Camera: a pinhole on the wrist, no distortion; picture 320 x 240 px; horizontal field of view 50.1 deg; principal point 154.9 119.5 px. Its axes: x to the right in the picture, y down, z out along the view. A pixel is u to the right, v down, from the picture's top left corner.
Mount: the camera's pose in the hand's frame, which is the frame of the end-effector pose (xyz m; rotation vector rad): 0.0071 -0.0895 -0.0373 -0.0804 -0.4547 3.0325
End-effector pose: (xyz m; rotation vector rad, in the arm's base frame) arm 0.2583 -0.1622 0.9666 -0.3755 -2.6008 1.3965
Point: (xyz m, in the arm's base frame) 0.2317 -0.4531 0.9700
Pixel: 215.5 110.1
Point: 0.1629 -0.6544 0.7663
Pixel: 181.6 29.2
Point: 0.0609 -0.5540 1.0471
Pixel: 69.8 200.9
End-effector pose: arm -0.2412 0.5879 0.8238 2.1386 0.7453 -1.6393
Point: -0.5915 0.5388 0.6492
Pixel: 62.3 74.2
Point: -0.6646 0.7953 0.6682
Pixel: outside the picture
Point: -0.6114 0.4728 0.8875
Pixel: 285.0 65.0
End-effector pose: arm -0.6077 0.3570 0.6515 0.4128 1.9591 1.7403
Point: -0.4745 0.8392 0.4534
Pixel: 27.1 38.5
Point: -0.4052 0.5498 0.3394
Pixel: 152.0 213.0
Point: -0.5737 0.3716 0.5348
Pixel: 174.2 133.9
